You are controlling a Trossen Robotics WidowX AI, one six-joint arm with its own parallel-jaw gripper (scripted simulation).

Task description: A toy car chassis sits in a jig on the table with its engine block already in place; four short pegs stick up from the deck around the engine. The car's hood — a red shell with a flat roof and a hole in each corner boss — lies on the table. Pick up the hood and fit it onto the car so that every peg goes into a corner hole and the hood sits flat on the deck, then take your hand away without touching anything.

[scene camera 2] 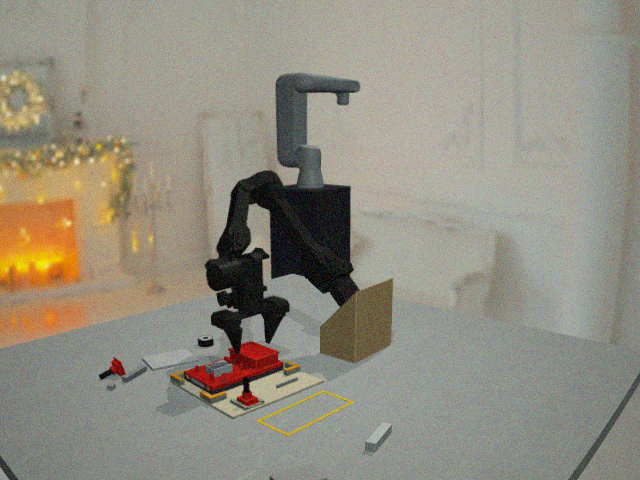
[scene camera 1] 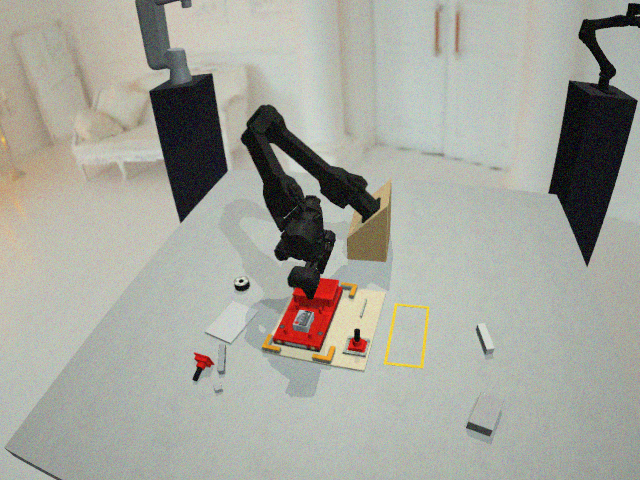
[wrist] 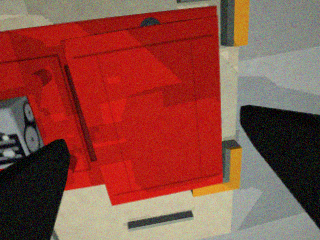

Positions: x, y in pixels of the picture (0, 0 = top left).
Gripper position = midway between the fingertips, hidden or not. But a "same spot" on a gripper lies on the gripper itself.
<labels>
The gripper shows in scene camera 2, in scene camera 1 and in the wrist view (155, 130). A hood shows in scene camera 2, in scene camera 1 (327, 291) and in the wrist view. One and the same spot on the gripper: (scene camera 1: 320, 266) is (scene camera 2: 267, 333). One and the same spot on the hood: (wrist: 150, 96) is (scene camera 2: 248, 348).
</labels>
